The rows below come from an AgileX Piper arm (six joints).
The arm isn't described. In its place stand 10 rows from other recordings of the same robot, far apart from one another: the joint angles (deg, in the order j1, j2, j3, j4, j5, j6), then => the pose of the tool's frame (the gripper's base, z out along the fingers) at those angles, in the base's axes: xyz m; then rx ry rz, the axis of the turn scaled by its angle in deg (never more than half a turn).
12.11, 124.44, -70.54, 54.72, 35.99, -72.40 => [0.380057, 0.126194, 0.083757, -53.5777, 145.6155, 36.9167]
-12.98, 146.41, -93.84, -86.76, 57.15, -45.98 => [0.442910, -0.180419, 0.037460, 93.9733, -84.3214, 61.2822]
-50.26, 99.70, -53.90, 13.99, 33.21, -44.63 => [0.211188, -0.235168, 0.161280, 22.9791, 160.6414, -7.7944]
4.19, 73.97, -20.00, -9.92, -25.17, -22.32 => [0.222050, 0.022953, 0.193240, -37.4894, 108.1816, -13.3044]
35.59, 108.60, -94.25, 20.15, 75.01, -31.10 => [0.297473, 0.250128, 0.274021, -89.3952, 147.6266, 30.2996]
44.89, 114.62, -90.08, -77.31, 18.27, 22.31 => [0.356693, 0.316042, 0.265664, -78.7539, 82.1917, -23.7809]
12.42, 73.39, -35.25, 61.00, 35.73, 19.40 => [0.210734, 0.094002, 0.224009, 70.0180, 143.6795, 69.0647]
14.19, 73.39, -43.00, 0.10, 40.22, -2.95 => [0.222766, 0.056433, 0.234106, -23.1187, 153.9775, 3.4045]
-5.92, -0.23, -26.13, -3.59, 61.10, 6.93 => [-0.001447, -0.004865, 0.264723, 13.4853, 118.9222, -3.7233]
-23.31, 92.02, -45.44, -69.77, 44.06, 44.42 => [0.238320, -0.167342, 0.194113, 21.6506, 152.0580, -67.5611]
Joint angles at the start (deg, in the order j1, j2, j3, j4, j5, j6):
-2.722, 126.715, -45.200, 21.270, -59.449, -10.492
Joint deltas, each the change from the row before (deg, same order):
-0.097, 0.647, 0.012, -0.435, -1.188, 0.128
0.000, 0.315, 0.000, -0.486, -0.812, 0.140
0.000, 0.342, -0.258, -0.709, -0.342, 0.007
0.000, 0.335, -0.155, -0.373, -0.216, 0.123
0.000, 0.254, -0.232, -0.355, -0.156, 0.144
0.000, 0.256, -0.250, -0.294, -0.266, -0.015
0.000, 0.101, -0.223, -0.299, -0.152, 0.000
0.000, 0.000, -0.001, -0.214, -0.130, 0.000
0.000, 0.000, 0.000, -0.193, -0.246, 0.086
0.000, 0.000, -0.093, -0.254, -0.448, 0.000
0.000, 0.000, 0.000, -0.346, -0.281, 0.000
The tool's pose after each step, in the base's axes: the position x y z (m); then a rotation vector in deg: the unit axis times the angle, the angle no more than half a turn. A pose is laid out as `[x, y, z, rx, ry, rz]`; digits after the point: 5 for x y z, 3 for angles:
[0.35951, -0.04595, 0.05735, 15.171, 106.979, -18.824]
[0.35972, -0.04554, 0.05664, 14.688, 106.481, -18.743]
[0.36102, -0.04476, 0.05579, 13.907, 106.250, -18.495]
[0.36162, -0.04435, 0.05446, 13.593, 106.206, -18.306]
[0.36263, -0.04397, 0.05375, 13.336, 106.060, -18.075]
[0.36373, -0.04369, 0.05325, 12.991, 105.814, -18.004]
[0.36484, -0.04338, 0.05348, 12.676, 105.550, -17.879]
[0.36500, -0.04313, 0.05370, 12.441, 105.426, -17.804]
[0.36518, -0.04294, 0.05409, 12.300, 105.173, -17.704]
[0.36589, -0.04273, 0.05506, 12.011, 104.642, -17.666]
[0.36615, -0.04233, 0.05552, 11.631, 104.370, -17.556]

